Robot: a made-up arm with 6 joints.
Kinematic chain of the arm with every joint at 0, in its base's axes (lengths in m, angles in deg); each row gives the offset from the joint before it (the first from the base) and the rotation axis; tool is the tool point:
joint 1: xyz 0 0 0.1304 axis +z
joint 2: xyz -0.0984 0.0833 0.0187 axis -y
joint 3: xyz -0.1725 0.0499 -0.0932 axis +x
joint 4: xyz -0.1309 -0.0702 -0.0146 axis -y
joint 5: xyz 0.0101 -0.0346 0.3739 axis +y
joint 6: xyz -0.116 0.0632 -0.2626 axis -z
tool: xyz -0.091 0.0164 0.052
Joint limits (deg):
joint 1: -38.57..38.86
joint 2: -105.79..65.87
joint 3: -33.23..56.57
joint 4: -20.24..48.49
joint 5: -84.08..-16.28
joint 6: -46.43..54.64
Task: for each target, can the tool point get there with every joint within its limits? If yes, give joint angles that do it. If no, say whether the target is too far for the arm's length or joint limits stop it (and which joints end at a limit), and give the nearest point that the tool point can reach.
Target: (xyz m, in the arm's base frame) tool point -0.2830 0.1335 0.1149
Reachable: yes | joints -5.34 -1.30 27.56 -12.09 -59.30 17.67
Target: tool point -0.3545 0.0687 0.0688
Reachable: yes | joints -6.28 9.11 42.86 31.82 -61.12 -8.19
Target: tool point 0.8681 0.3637 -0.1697
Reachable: no: joint limits stop it (at a limit: joint 1, joint 2, joint 3, joint 5, joint 6) | nearest point 0.2152 0.2139 0.3021 | short by 0.819 m
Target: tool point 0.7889 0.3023 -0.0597
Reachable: no: joint limits stop it (at a limit: joint 1, joint 2, joint 5, joint 6) | nearest point 0.2237 0.2083 0.3128 | short by 0.683 m
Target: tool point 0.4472 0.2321 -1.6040
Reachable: no: too far | nearest point -0.0305 0.1710 -0.3533 | short by 1.340 m
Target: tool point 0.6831 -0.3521 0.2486
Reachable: no: joint limits stop it (at a limit: joint 1, joint 2, joint 5, joint 6) | nearest point 0.2104 0.0094 0.3997 | short by 0.614 m
